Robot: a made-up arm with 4 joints.
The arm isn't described. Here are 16 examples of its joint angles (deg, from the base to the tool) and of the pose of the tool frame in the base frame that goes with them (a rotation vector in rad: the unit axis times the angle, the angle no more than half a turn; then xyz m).
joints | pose
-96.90 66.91 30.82 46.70 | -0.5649 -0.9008 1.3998 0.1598 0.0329 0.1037
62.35 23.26 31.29 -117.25 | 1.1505 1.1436 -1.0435 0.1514 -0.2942 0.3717
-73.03 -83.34 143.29 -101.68 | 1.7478 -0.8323 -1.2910 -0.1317 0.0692 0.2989
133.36 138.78 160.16 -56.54 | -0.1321 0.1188 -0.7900 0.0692 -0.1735 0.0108
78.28 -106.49 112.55 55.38 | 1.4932 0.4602 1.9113 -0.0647 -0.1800 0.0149
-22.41 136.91 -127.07 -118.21 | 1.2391 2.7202 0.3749 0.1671 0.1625 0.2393
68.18 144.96 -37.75 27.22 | 1.7807 1.0701 -1.0792 -0.0471 -0.0166 0.4054
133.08 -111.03 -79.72 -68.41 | 0.8061 -2.0896 -1.2720 -0.0783 -0.1954 0.2216
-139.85 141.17 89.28 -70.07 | 2.0428 0.9815 0.3313 0.0226 0.0376 0.1038
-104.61 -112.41 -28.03 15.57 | -1.8027 -0.1300 -2.3967 -0.2275 0.1698 -0.0098
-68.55 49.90 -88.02 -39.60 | 0.3486 0.9472 0.1115 -0.0874 0.2701 0.1392
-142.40 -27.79 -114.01 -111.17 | -2.3728 1.6716 1.0646 -0.2610 0.0479 -0.0187
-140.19 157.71 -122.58 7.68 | 0.0781 -0.9736 -1.2461 0.0155 -0.0305 -0.1527
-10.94 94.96 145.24 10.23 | -1.7487 -1.1522 0.5626 0.1137 -0.0525 0.4846
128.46 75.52 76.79 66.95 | 1.0434 -1.2897 -1.4962 0.1045 -0.0616 -0.0674
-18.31 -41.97 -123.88 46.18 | 2.4571 0.4895 1.6945 -0.2129 0.1433 0.2391
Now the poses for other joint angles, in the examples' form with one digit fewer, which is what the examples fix.
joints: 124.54 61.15 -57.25 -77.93
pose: 2.840 0.513 0.867 0.039 -0.343 0.145
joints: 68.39 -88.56 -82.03 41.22
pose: -0.720 1.957 -1.171 -0.047 -0.070 0.490
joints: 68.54 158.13 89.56 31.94
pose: 0.626 -0.203 0.416 -0.005 -0.194 0.065
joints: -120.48 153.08 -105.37 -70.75
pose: 0.052 0.753 -1.915 0.028 0.037 -0.044
